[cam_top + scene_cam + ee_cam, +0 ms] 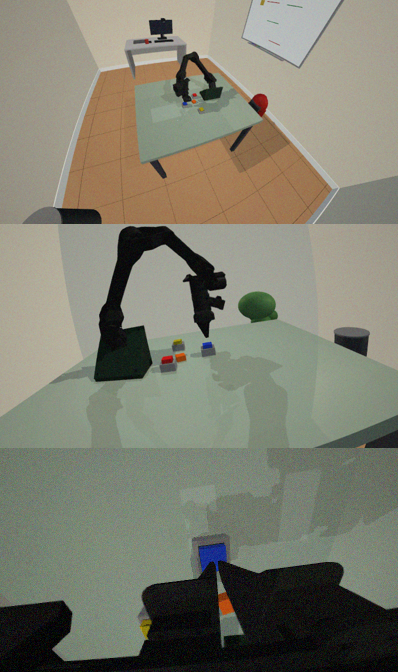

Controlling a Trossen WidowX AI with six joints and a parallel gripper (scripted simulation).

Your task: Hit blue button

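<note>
The blue button is 30 mm below my gripper tip. The rest, counted from my gripper tip: yellow button 100 mm behind, 130 mm to the left, 30 mm below; red button 150 mm behind, 70 mm to the right, 30 mm below; orange block 100 mm behind, 10 mm to the right, 50 mm below.
</note>
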